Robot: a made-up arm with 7 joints.
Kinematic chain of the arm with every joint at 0, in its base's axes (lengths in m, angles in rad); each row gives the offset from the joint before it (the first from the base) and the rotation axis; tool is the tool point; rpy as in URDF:
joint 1: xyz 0 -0.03 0.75 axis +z
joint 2: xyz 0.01 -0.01 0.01 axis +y
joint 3: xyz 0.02 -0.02 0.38 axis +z
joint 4: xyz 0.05 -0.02 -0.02 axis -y
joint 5: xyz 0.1 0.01 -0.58 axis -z
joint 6: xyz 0.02 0 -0.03 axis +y
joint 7: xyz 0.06 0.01 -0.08 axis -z
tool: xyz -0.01 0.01 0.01 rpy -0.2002 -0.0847 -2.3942
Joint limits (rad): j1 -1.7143..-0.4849 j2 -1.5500..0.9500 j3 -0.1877..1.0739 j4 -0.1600..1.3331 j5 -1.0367..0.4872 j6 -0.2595..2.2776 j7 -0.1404..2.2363
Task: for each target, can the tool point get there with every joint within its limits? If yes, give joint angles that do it. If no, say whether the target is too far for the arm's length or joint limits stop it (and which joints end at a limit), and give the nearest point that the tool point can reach.
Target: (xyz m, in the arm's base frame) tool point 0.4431 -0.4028 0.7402
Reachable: yes | joints -0.8809 -0.0600 0.2850 0.8235 -0.5614 1.7420 0.2672
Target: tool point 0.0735 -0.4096 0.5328
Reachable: yes | joints -1.4860 -0.1099 0.2587 0.3271 -0.8826 1.1687 0.1658
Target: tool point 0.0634 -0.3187 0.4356
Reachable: yes | joints -1.1225 0.1566 -0.0848 0.3089 -0.4578 1.4982 1.5936
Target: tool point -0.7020 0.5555 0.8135
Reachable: no: joint limits stop it (at a limit: joint 1, joint 2, joint 3, joint 4, joint 5) | nearest point -0.2045 0.1569 0.5810 | short by 0.679 m
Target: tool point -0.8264 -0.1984 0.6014
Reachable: no: joint limits stop it (at a limit: joint 1, joint 2, joint 3, joint 4, joint 5, joint 7) | nearest point -0.2499 0.0030 0.5719 | short by 0.611 m
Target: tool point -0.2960 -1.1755 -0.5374
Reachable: no: too far | nearest point -0.1743 -0.7155 0.2857 | short by 0.951 m
